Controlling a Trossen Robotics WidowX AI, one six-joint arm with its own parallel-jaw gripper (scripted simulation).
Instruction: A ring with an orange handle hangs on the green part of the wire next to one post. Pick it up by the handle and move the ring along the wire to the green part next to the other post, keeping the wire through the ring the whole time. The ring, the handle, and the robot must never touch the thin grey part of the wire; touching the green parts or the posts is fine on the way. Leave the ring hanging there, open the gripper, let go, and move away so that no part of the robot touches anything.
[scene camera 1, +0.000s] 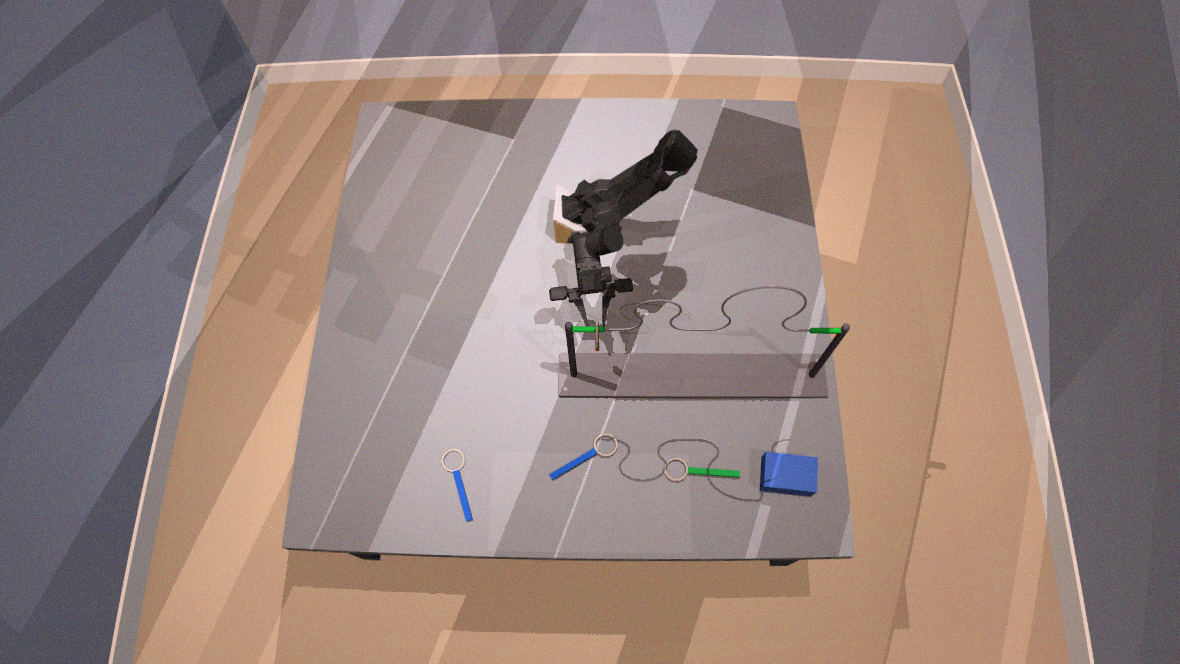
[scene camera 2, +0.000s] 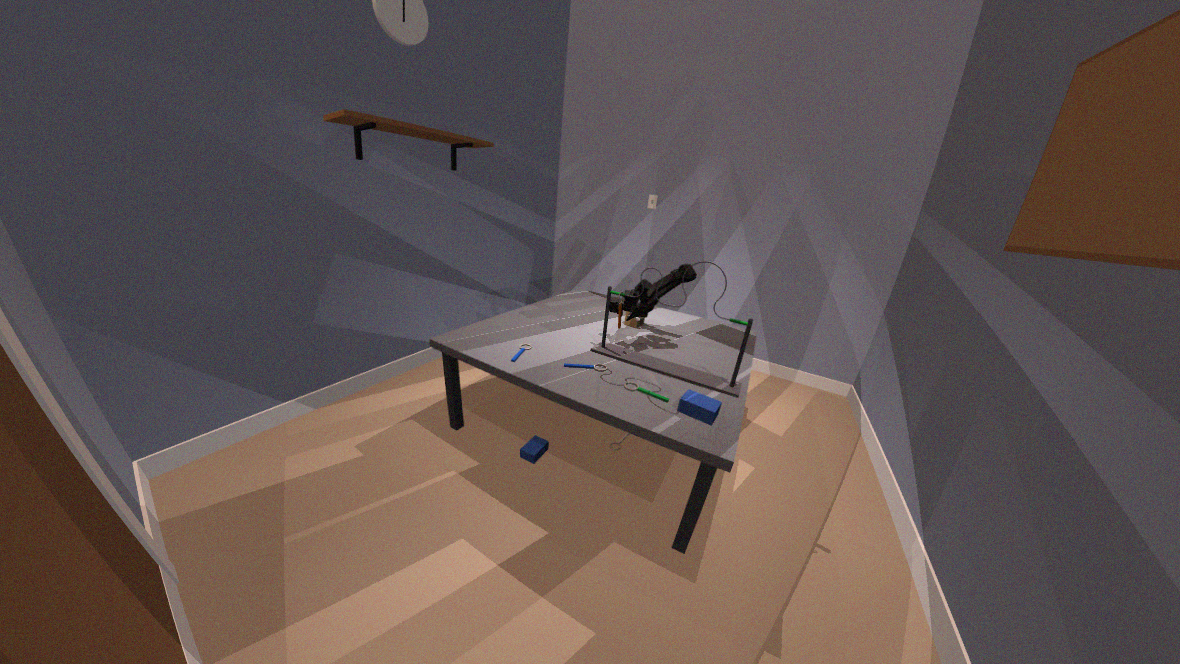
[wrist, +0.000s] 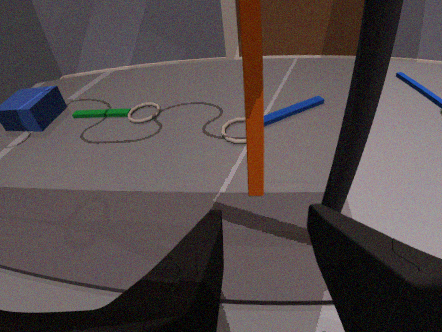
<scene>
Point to my gripper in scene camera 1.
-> At 595, 327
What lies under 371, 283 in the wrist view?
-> My gripper.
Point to a blue block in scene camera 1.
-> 793, 474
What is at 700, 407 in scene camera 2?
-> A blue block.
</scene>
